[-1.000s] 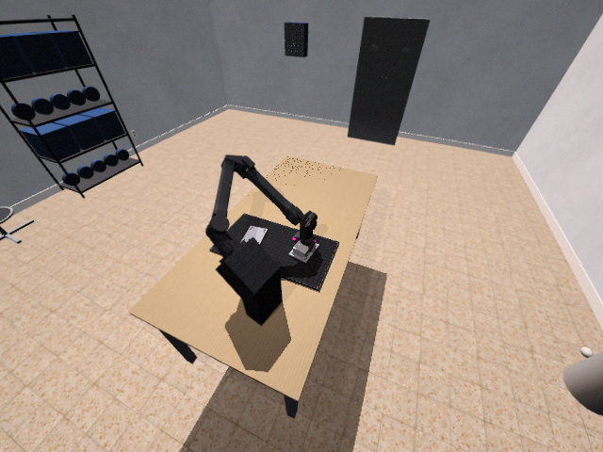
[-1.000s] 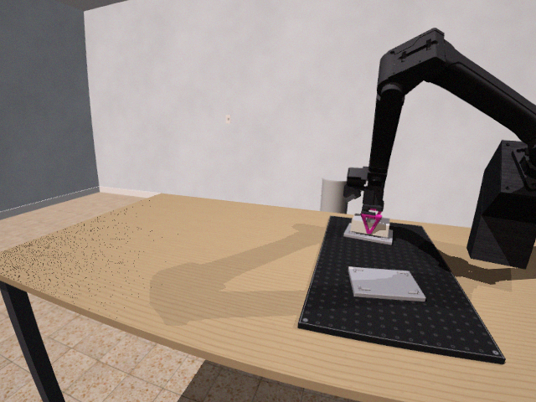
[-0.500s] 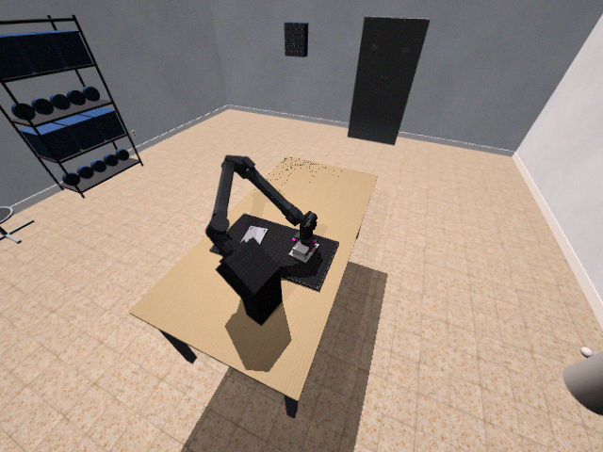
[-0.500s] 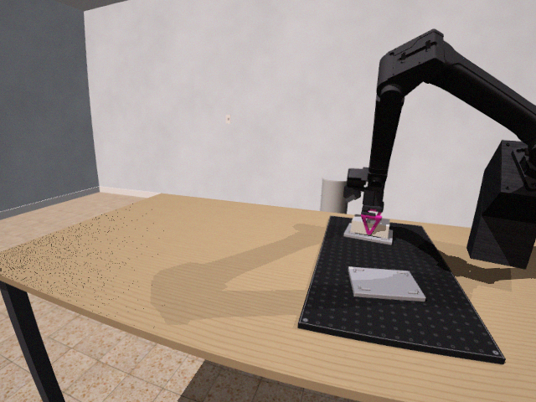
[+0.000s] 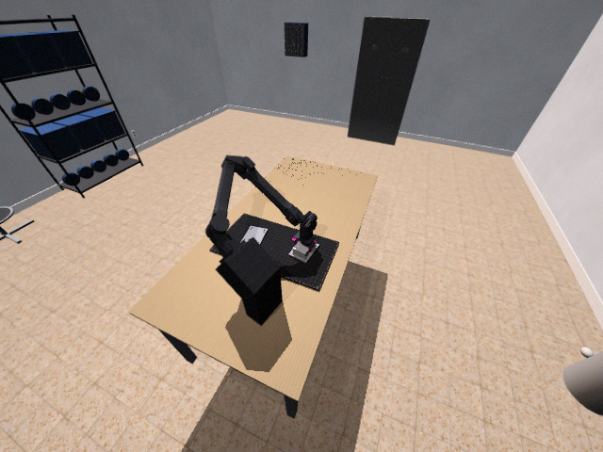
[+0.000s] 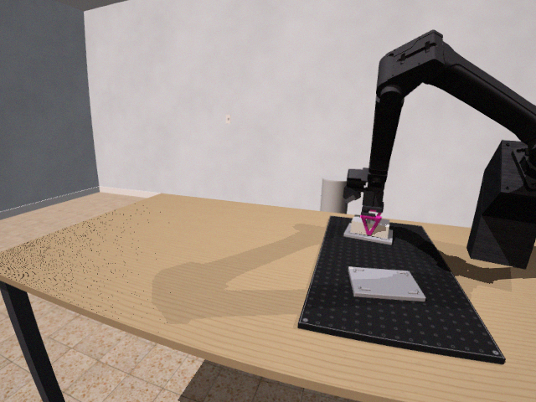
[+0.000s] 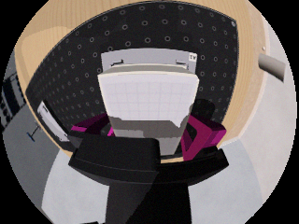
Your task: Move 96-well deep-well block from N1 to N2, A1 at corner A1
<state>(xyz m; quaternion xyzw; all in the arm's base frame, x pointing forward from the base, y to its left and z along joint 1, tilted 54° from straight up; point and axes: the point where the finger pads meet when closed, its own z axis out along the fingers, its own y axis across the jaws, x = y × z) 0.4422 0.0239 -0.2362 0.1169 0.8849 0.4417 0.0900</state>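
Right now the white deep-well block is 1 cm above my hand.
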